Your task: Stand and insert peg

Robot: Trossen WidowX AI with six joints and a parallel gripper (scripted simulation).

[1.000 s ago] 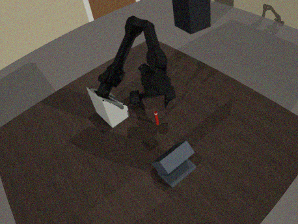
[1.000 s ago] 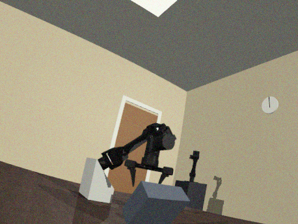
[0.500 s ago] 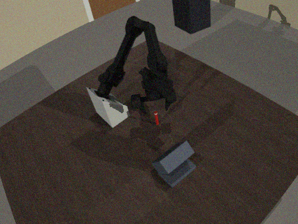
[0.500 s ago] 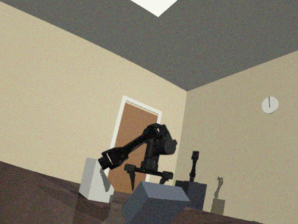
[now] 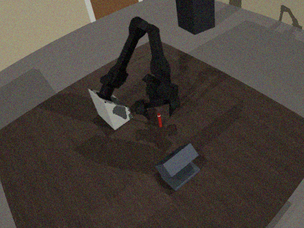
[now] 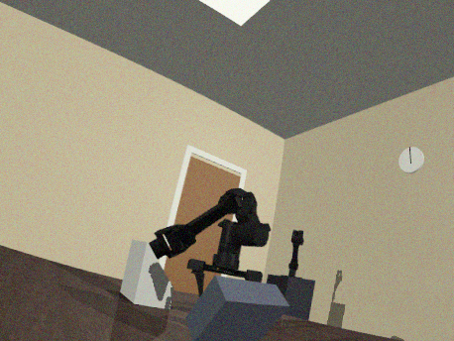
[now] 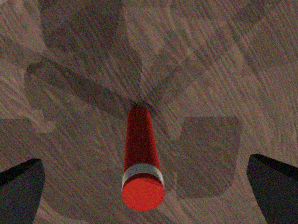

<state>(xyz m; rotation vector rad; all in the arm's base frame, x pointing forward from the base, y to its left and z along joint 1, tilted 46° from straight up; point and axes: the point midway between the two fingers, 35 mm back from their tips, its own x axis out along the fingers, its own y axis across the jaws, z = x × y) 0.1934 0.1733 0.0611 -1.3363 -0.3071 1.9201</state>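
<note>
The red peg lies right at my gripper tip. Also, from my gripper tip: sloped panel 240 mm ahead, 80 mm to the right, 20 mm above.
</note>
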